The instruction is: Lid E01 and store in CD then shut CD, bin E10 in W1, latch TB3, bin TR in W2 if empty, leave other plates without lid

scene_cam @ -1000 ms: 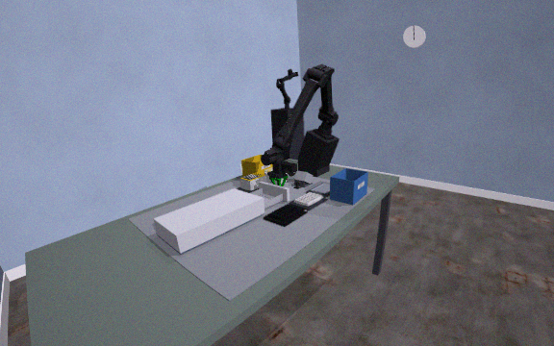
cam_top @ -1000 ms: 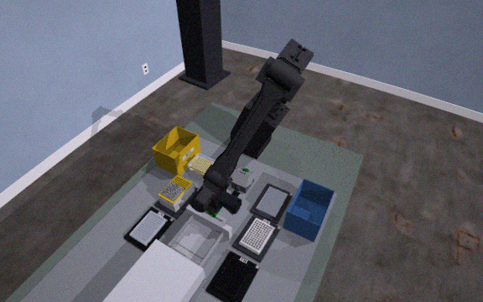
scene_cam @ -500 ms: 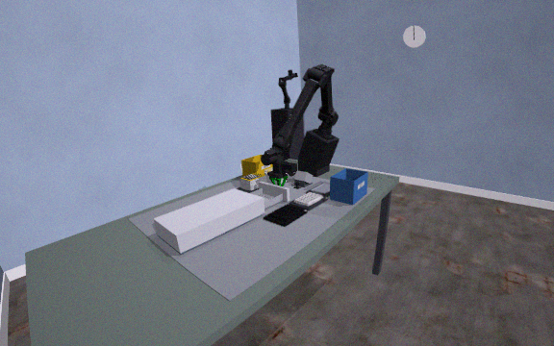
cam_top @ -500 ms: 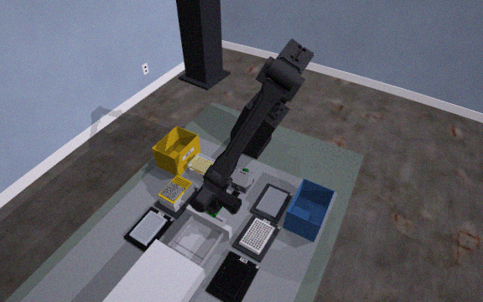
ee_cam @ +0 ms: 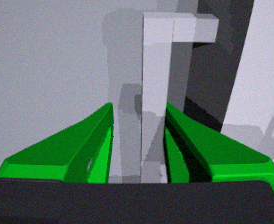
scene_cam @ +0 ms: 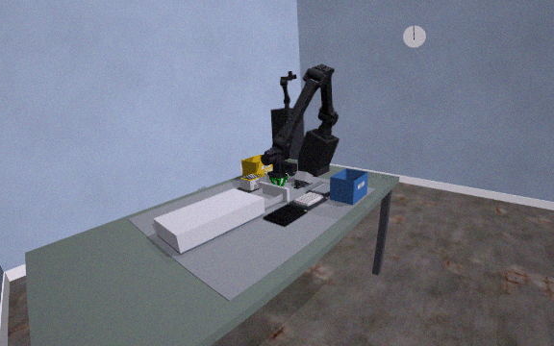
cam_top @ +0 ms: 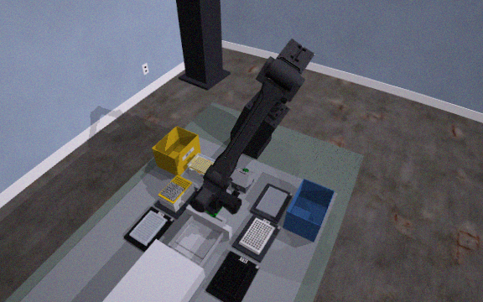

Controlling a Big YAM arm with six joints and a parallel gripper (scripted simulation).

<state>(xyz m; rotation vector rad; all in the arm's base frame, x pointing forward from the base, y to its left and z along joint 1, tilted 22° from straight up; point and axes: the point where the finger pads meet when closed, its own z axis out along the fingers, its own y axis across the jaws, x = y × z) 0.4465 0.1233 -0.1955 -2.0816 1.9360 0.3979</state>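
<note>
Now: hand 19 cm past the plate lid, 15 cm to the right of it and 2 cm above it. The rest, counted from my hand: tip rack TR: 20 cm to the right, 1 cm ahead, 1 cm above; white assay plate: 18 cm to the left, 2 cm below, 2 cm behind; cooler drawer: 16 cm ahead, 2 cm below, 1 cm to the left.
</note>
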